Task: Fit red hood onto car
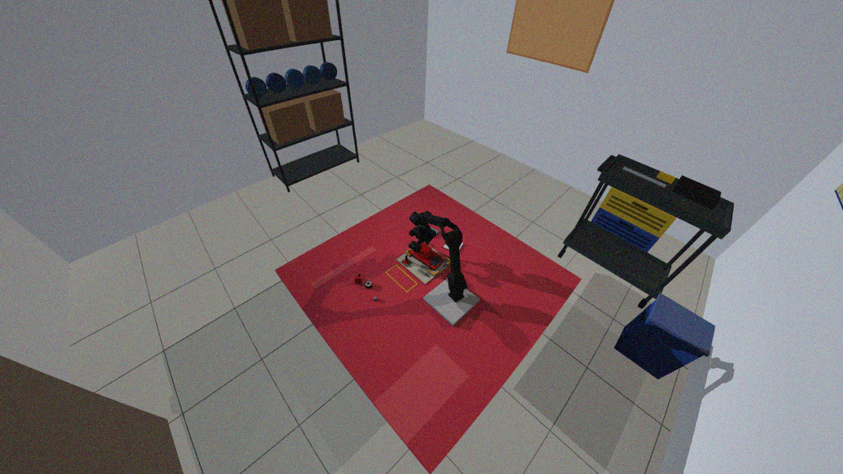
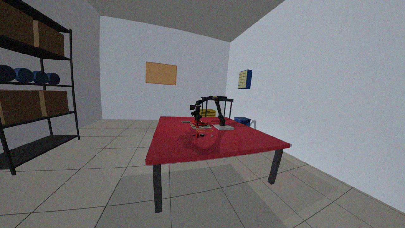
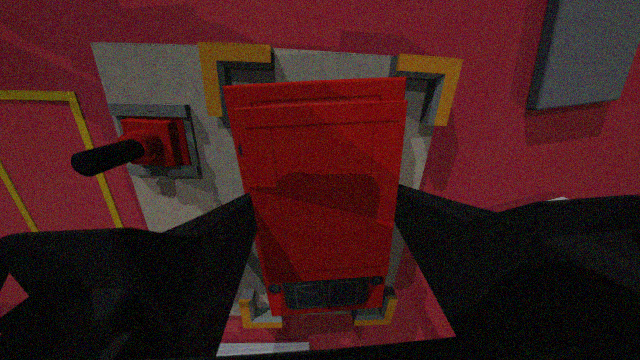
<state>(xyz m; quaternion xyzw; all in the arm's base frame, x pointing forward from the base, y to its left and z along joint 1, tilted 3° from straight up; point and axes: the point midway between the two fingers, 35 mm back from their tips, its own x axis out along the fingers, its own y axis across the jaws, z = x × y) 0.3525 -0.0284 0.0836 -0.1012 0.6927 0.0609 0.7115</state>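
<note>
Now: the pale jig 4 cm below my gripper tip, 4 cm behind it and 1 cm to the left of it. Round my gripper tip: grey plate 16 cm to the right, 14 cm ahead, 5 cm below; then white plate 21 cm to the right, 6 cm behind, 5 cm below; then red hood 1 cm above.
</note>
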